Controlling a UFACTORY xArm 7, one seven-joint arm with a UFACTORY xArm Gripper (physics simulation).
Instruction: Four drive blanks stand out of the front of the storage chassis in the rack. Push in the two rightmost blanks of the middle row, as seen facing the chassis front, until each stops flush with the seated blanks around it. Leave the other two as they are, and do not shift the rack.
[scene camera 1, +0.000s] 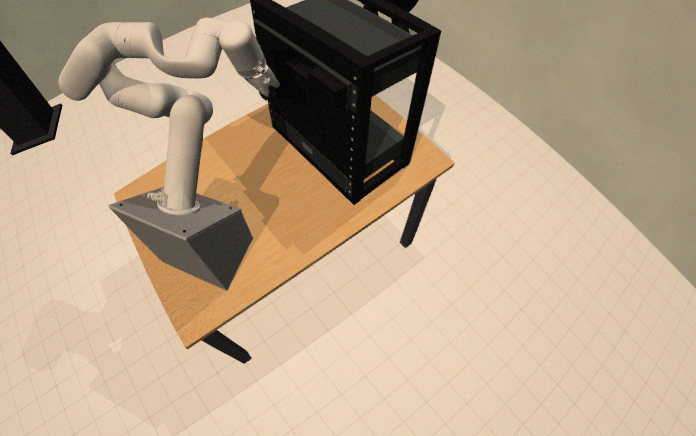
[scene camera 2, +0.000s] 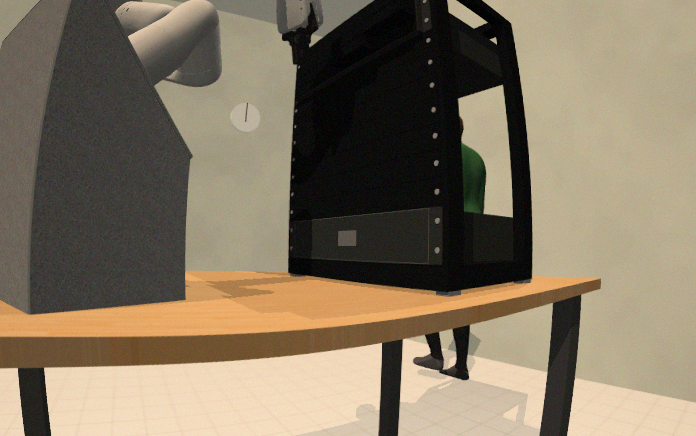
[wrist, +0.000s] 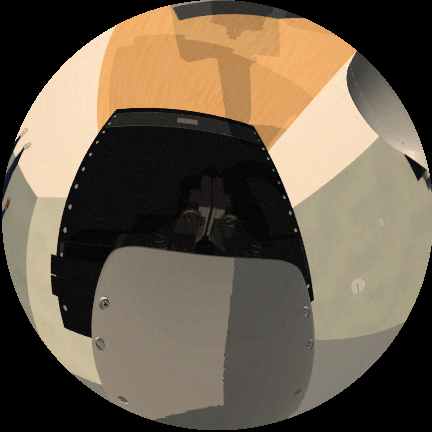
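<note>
Black rack (scene camera 2: 376, 188) (scene camera 1: 328, 67) (wrist: 135, 177) visible, together with the gripper (scene camera 2: 301, 63) (wrist: 208, 189).
</note>
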